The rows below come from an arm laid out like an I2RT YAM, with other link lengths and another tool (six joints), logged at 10 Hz.
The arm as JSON. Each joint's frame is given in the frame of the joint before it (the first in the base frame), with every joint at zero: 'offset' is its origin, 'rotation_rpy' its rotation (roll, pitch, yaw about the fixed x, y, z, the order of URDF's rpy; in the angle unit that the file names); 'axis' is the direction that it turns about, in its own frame. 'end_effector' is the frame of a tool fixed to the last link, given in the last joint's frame.
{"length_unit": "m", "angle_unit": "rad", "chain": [
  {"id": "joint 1", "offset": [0.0, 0.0, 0.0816], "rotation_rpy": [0.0, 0.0, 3.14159], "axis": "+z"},
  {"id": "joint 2", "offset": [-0.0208, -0.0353, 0.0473], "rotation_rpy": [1.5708, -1.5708, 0.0], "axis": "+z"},
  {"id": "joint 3", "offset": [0.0, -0.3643, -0.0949], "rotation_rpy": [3.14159, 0.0, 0.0], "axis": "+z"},
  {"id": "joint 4", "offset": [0.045, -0.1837, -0.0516], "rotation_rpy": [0.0, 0.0, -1.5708], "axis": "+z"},
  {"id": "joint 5", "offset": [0.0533, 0.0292, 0.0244], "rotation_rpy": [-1.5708, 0.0, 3.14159], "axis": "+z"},
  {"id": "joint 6", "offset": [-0.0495, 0.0, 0.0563], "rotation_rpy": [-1.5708, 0.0, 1.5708], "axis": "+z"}
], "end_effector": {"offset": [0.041, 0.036, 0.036], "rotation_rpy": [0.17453, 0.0, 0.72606]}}
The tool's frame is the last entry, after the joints.
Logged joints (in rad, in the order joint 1, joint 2, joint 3, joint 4, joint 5, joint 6), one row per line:
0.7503, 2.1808, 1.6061, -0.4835, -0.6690, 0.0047
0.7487, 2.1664, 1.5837, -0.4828, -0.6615, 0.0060
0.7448, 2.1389, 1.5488, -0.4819, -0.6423, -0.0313
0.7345, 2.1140, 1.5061, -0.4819, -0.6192, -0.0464
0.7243, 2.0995, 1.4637, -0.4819, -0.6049, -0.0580
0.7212, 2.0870, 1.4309, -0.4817, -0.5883, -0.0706
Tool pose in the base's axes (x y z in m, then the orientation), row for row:
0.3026, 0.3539, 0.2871, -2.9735, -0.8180, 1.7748
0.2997, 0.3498, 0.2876, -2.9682, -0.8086, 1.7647
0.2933, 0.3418, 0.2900, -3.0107, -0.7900, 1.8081
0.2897, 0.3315, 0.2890, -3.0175, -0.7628, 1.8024
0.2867, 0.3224, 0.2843, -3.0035, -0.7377, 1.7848
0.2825, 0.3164, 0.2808, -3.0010, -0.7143, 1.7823
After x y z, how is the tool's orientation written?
As angles about the fixed x, y, z axes (roll, pitch, yaw), in radians.
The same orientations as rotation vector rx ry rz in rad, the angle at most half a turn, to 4 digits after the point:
-1.4243, -1.8856, -0.4921
-1.4370, -1.8853, -0.4850
-1.4317, -1.9252, -0.4948
-1.4586, -1.9400, -0.4858
-1.4836, -1.9448, -0.4615
-1.4991, -1.9583, -0.4432

